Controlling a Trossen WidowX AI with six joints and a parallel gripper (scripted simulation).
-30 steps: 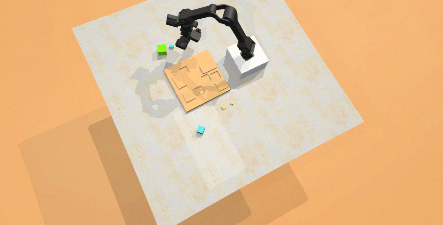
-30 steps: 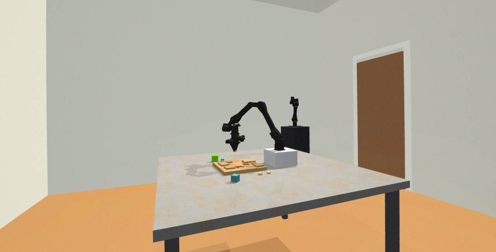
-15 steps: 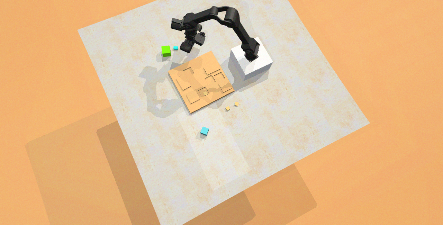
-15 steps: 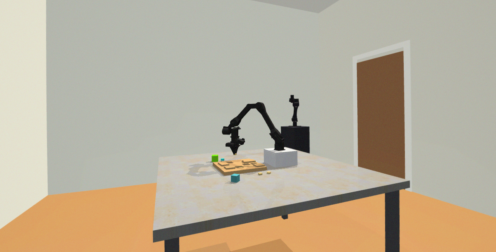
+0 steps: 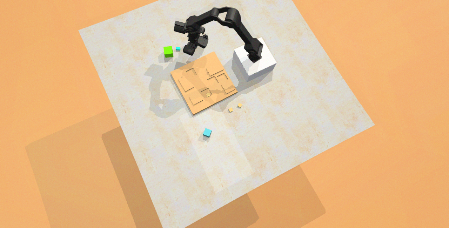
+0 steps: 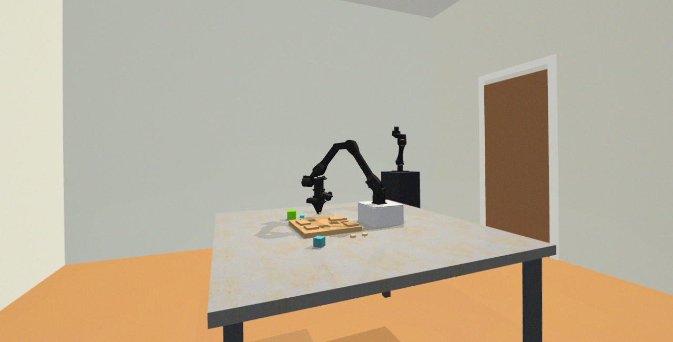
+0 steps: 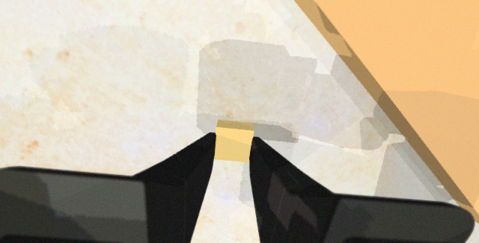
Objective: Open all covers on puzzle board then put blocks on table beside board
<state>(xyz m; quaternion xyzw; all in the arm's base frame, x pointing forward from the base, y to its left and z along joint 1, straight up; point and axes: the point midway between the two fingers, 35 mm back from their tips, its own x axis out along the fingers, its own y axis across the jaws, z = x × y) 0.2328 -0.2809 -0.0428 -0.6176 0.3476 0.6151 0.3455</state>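
Now: gripper tip 8 cm short of the tan puzzle board, 24 cm to the right of it and 1 cm above it. From my gripper tip the other things lie so: small cyan block 9 cm ahead, 5 cm to the right, 2 cm below; then green cube 15 cm ahead, 6 cm to the right; then cyan cube 24 cm ahead, 48 cm to the left, 1 cm below.
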